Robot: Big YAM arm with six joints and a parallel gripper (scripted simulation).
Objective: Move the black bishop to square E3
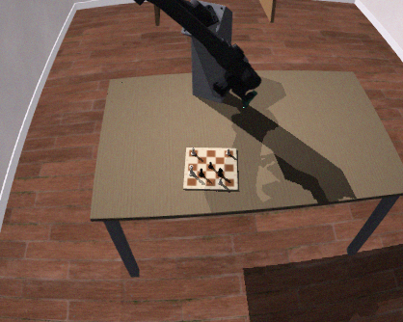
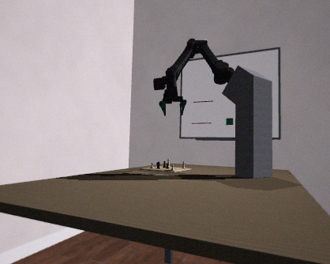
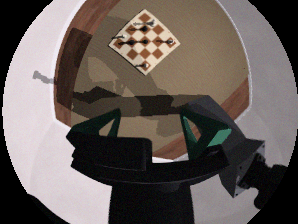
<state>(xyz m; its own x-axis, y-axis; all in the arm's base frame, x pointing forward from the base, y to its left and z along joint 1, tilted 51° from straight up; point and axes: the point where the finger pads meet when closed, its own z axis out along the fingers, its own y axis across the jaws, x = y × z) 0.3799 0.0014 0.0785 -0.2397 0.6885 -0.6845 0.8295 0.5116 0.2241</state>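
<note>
Now: the black bishop 40 mm ahead of my hand, 170 mm to the right of it and 290 mm below it. Round my hand: chessboard (30 mm ahead, 120 mm to the right, 310 mm below).
</note>
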